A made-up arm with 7 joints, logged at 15 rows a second.
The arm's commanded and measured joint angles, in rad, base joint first. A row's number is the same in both.
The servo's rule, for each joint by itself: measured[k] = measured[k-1] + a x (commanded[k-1-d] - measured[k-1]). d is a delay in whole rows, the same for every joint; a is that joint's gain. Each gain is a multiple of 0.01, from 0.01 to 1. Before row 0 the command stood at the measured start. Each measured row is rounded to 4 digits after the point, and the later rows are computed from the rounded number. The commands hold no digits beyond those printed.
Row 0, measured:
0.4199, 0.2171, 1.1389, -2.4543, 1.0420, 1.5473, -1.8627
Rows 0 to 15, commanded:
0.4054, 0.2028, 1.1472, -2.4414, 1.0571, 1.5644, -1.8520
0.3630, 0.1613, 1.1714, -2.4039, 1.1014, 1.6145, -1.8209
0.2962, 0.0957, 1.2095, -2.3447, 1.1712, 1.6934, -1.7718
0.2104, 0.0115, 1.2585, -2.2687, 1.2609, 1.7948, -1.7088
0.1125, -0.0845, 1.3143, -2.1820, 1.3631, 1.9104, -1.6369
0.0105, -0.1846, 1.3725, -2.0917, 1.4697, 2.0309, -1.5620
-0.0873, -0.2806, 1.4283, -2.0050, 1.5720, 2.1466, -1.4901
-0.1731, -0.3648, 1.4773, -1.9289, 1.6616, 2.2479, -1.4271
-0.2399, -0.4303, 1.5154, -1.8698, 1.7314, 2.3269, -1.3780
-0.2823, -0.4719, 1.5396, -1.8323, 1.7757, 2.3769, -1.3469
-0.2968, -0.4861, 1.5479, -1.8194, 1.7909, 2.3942, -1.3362
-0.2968, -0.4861, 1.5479, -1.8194, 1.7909, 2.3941, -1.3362
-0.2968, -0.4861, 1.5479, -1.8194, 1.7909, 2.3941, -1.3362
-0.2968, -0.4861, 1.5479, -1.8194, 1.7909, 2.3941, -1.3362
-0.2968, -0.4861, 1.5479, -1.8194, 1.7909, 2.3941, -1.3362
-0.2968, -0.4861, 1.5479, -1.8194, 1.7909, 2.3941, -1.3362
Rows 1 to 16, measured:
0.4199, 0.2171, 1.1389, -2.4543, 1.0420, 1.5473, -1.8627
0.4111, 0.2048, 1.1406, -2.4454, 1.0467, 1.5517, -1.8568
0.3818, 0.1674, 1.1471, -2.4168, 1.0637, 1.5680, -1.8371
0.3296, 0.1057, 1.1602, -2.3671, 1.0970, 1.6006, -1.8012
0.2569, 0.0247, 1.1808, -2.2992, 1.1478, 1.6511, -1.7504
0.1688, -0.0692, 1.2088, -2.2183, 1.2145, 1.7185, -1.6880
0.0722, -0.1684, 1.2432, -2.1309, 1.2936, 1.7997, -1.6187
-0.0251, -0.2649, 1.2821, -2.0440, 1.3799, 1.8899, -1.5480
-0.1154, -0.3508, 1.3231, -1.9646, 1.4672, 1.9830, -1.4815
-0.1913, -0.4192, 1.3635, -1.8992, 1.5491, 2.0724, -1.4246
-0.2468, -0.4645, 1.4005, -1.8530, 1.6193, 2.1516, -1.3819
-0.2773, -0.4831, 1.4315, -1.8298, 1.6725, 2.2147, -1.3568
-0.2892, -0.4857, 1.4559, -1.8226, 1.7092, 2.2613, -1.3455
-0.2938, -0.4860, 1.4752, -1.8204, 1.7345, 2.2958, -1.3404
-0.2956, -0.4861, 1.4905, -1.8197, 1.7520, 2.3214, -1.3381
-0.2963, -0.4861, 1.5026, -1.8195, 1.7641, 2.3403, -1.3371
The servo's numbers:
d 1
a 0.61 0.86 0.21 0.69 0.31 0.26 0.55

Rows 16 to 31, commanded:
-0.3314, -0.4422, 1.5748, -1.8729, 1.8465, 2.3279, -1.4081
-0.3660, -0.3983, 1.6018, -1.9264, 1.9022, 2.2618, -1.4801
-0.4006, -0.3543, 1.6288, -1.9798, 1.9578, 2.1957, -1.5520
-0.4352, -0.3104, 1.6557, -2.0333, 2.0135, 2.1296, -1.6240
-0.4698, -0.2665, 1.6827, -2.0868, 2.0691, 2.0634, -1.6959
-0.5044, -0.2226, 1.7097, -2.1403, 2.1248, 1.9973, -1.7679
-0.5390, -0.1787, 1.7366, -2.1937, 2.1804, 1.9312, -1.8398
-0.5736, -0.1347, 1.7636, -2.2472, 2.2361, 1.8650, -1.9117
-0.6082, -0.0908, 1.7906, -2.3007, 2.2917, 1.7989, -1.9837
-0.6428, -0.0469, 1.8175, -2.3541, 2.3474, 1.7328, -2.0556
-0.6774, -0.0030, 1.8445, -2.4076, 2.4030, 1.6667, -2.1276
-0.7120, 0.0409, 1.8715, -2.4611, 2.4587, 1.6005, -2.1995
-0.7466, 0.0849, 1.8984, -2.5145, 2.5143, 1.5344, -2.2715
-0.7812, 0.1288, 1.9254, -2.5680, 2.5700, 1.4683, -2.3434
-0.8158, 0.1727, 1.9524, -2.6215, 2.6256, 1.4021, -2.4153
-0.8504, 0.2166, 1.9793, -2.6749, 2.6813, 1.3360, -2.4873
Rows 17 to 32, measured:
-0.2966, -0.4861, 1.5121, -1.8194, 1.7724, 2.3543, -1.3366
-0.3178, -0.4483, 1.5253, -1.8563, 1.7954, 2.3474, -1.3759
-0.3472, -0.4053, 1.5414, -1.9047, 1.8285, 2.3251, -1.4332
-0.3798, -0.3614, 1.5598, -1.9565, 1.8686, 2.2915, -1.4985
-0.4136, -0.3175, 1.5799, -2.0095, 1.9135, 2.2494, -1.5675
-0.4479, -0.2736, 1.6015, -2.0628, 1.9617, 2.2010, -1.6381
-0.4824, -0.2297, 1.6242, -2.1163, 2.0123, 2.1480, -1.7095
-0.5169, -0.1858, 1.6478, -2.1697, 2.0644, 2.0916, -1.7812
-0.5515, -0.1419, 1.6721, -2.2232, 2.1176, 2.0327, -1.8530
-0.5861, -0.0980, 1.6970, -2.2767, 2.1716, 1.9719, -1.9249
-0.6207, -0.0541, 1.7223, -2.3301, 2.2261, 1.9097, -1.9968
-0.6553, -0.0102, 1.7480, -2.3836, 2.2809, 1.8465, -2.0687
-0.6899, 0.0337, 1.7739, -2.4371, 2.3360, 1.7825, -2.1406
-0.7245, 0.0777, 1.8000, -2.4905, 2.3913, 1.7180, -2.2126
-0.7591, 0.1216, 1.8263, -2.5440, 2.4467, 1.6531, -2.2845
-0.7937, 0.1655, 1.8528, -2.5975, 2.5022, 1.5878, -2.3564

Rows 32 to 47, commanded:
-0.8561, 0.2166, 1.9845, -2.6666, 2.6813, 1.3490, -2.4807
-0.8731, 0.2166, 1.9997, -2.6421, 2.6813, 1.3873, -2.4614
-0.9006, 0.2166, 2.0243, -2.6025, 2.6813, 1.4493, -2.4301
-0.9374, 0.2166, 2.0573, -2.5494, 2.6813, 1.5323, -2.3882
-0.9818, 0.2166, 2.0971, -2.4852, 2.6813, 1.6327, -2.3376
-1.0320, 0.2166, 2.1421, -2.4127, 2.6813, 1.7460, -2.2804
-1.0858, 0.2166, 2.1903, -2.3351, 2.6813, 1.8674, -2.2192
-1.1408, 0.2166, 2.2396, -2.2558, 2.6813, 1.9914, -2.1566
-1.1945, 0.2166, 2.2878, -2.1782, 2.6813, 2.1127, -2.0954
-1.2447, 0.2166, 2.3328, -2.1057, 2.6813, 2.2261, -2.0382
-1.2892, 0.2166, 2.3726, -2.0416, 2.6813, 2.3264, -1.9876
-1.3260, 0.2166, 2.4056, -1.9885, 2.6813, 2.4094, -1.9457
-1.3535, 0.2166, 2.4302, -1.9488, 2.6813, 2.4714, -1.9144
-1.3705, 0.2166, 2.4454, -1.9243, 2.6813, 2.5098, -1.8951
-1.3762, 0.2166, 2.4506, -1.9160, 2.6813, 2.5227, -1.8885
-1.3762, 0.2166, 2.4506, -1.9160, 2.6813, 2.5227, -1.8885
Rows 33 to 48, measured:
-0.8283, 0.2094, 1.8794, -2.6509, 2.5577, 1.5223, -2.4284
-0.8453, 0.2156, 1.9015, -2.6617, 2.5960, 1.4772, -2.4572
-0.8623, 0.2165, 1.9221, -2.6482, 2.6224, 1.4538, -2.4595
-0.8857, 0.2166, 1.9436, -2.6167, 2.6407, 1.4526, -2.4433
-0.9172, 0.2166, 1.9675, -2.5703, 2.6533, 1.4733, -2.4130
-0.9566, 0.2166, 1.9947, -2.5116, 2.6620, 1.5147, -2.3715
-1.0026, 0.2166, 2.0257, -2.4434, 2.6680, 1.5748, -2.3214
-1.0534, 0.2166, 2.0603, -2.3687, 2.6721, 1.6509, -2.2652
-1.1067, 0.2166, 2.0980, -2.2908, 2.6750, 1.7394, -2.2055
-1.1603, 0.2166, 2.1379, -2.2131, 2.6770, 1.8365, -2.1449
-1.2118, 0.2166, 2.1788, -2.1390, 2.6783, 1.9378, -2.0862
-1.2590, 0.2166, 2.2195, -2.0718, 2.6792, 2.0388, -2.0320
-1.2999, 0.2166, 2.2586, -2.0143, 2.6799, 2.1352, -1.9845
-1.3326, 0.2166, 2.2946, -1.9691, 2.6803, 2.2226, -1.9459
-1.3557, 0.2166, 2.3263, -1.9382, 2.6806, 2.2973, -1.9180
-1.3682, 0.2166, 2.3524, -1.9229, 2.6808, 2.3559, -1.9018

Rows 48 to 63, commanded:
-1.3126, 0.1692, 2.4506, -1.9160, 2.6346, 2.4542, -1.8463
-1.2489, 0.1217, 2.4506, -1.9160, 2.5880, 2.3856, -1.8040
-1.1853, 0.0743, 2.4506, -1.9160, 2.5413, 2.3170, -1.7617
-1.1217, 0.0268, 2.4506, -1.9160, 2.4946, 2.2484, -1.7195
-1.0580, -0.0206, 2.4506, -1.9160, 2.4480, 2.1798, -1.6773
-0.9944, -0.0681, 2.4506, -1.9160, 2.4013, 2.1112, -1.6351
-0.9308, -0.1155, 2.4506, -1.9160, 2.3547, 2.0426, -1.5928
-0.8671, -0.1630, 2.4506, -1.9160, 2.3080, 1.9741, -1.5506
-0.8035, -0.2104, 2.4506, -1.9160, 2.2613, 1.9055, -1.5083
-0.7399, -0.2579, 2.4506, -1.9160, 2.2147, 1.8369, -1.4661
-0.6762, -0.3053, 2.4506, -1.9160, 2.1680, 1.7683, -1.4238
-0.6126, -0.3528, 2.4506, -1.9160, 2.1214, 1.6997, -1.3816
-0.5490, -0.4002, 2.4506, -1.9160, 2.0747, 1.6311, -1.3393
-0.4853, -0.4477, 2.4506, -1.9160, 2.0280, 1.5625, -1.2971
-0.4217, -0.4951, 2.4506, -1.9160, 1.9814, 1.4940, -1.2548
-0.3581, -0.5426, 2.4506, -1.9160, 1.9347, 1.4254, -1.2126
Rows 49 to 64, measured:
-1.3731, 0.2166, 2.3730, -1.9181, 2.6810, 2.3993, -1.8945
-1.3362, 0.1758, 2.3893, -1.9167, 2.6666, 2.4136, -1.8680
-1.2829, 0.1293, 2.4022, -1.9162, 2.6422, 2.4063, -1.8328
-1.2234, 0.0820, 2.4124, -1.9161, 2.6109, 2.3831, -1.7937
-1.1614, 0.0345, 2.4204, -1.9160, 2.5748, 2.3481, -1.7529
-1.0983, -0.0129, 2.4267, -1.9160, 2.5355, 2.3043, -1.7113
-1.0349, -0.0604, 2.4317, -1.9160, 2.4939, 2.2541, -1.6694
-0.9714, -0.1078, 2.4357, -1.9160, 2.4507, 2.1991, -1.6273
-0.9078, -0.1553, 2.4388, -1.9160, 2.4065, 2.1406, -1.5851
-0.8442, -0.2027, 2.4413, -1.9160, 2.3615, 2.0795, -1.5429
-0.7806, -0.2502, 2.4433, -1.9160, 2.3160, 2.0164, -1.5007
-0.7169, -0.2976, 2.4448, -1.9160, 2.2701, 1.9519, -1.4584
-0.6533, -0.3451, 2.4460, -1.9160, 2.2240, 1.8863, -1.4162
-0.5897, -0.3925, 2.4470, -1.9160, 2.1777, 1.8199, -1.3739
-0.5260, -0.4400, 2.4478, -1.9160, 2.1313, 1.7530, -1.3317
-0.4624, -0.4874, 2.4484, -1.9160, 2.0848, 1.6857, -1.2894

